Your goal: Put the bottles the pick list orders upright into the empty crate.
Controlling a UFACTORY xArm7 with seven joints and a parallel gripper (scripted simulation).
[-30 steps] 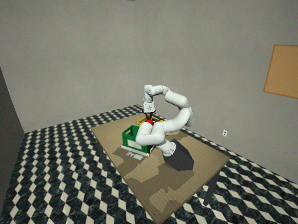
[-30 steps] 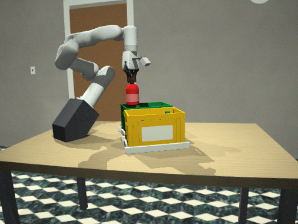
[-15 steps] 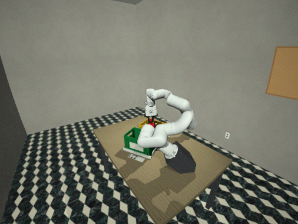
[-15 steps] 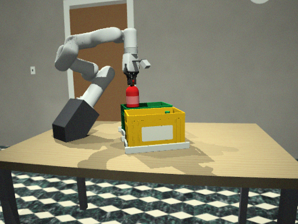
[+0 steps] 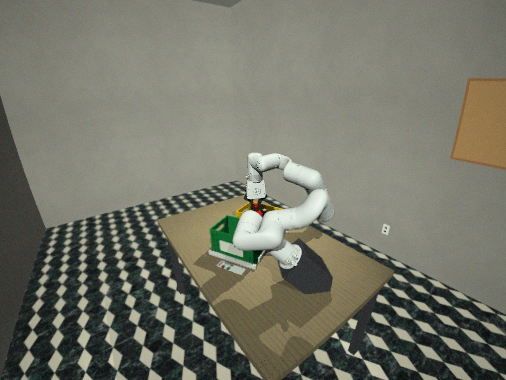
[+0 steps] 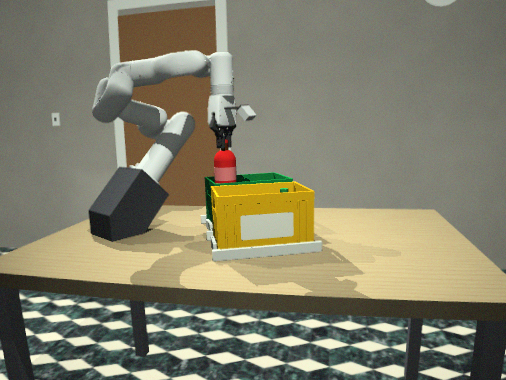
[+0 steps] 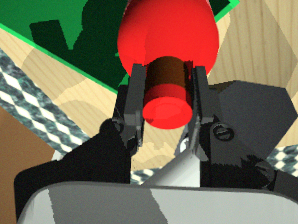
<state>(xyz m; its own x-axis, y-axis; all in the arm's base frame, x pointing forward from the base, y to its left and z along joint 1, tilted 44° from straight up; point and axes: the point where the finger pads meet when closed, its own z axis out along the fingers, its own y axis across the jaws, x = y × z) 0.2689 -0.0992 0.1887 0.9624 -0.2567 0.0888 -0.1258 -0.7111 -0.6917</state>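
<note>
The red bottle lies 70 mm below my hand. Round my hand: green crate: 220 mm below, 90 mm to the left, 40 mm ahead; green-capped bottle: 220 mm below, 190 mm to the right, 140 mm ahead; yellow crate: 220 mm below, 180 mm ahead, 100 mm to the right.
</note>
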